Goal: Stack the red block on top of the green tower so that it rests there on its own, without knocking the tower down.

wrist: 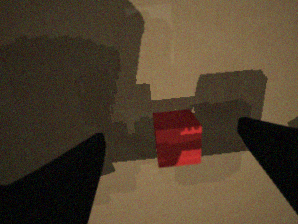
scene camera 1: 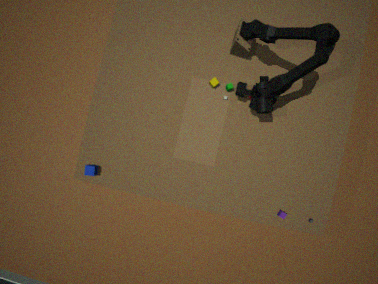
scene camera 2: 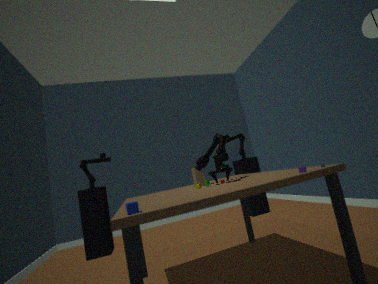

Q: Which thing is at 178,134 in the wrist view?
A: A red block.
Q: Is my gripper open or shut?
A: Open.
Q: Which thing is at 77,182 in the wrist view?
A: My gripper.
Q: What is my gripper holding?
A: Nothing.
